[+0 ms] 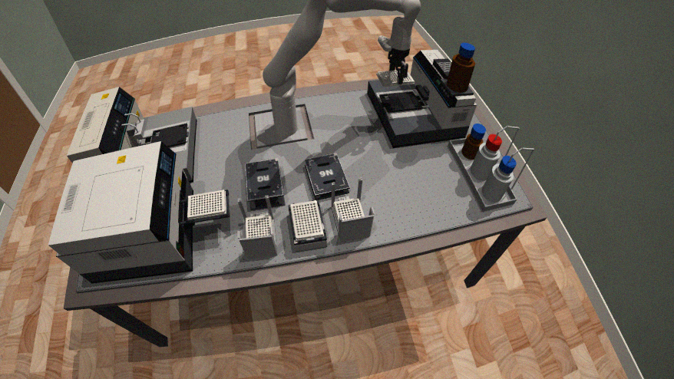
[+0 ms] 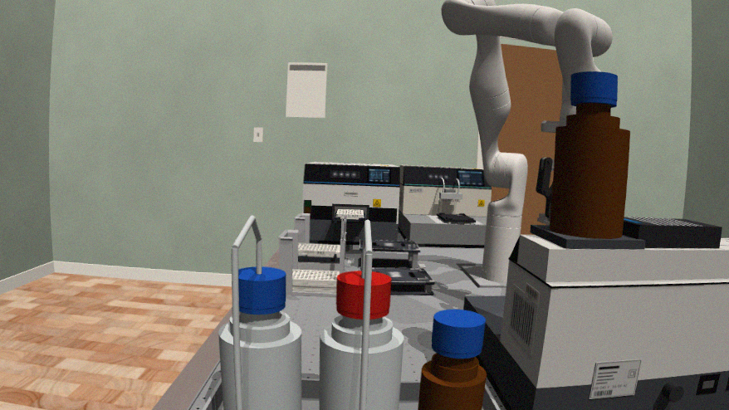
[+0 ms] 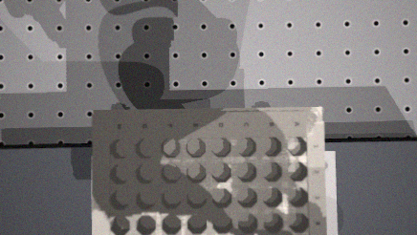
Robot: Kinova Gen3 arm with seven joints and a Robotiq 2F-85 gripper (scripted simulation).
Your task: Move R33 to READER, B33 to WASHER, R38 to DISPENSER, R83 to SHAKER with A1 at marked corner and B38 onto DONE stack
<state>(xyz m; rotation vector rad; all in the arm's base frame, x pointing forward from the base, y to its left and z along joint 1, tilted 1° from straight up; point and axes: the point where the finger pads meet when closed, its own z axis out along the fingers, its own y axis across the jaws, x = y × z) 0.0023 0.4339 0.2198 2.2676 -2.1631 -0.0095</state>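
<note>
The dispenser nest lies 14 cm below my hand, 4 cm to the left of it and 1 cm behind it. Round my hand: recovery nest N6 (31 cm to the right, 28 cm ahead, 19 cm below); bottle tray (35 cm ahead, 28 cm to the left, 22 cm below); brown bottle (22 cm to the left, 9 cm ahead, 7 cm above).
</note>
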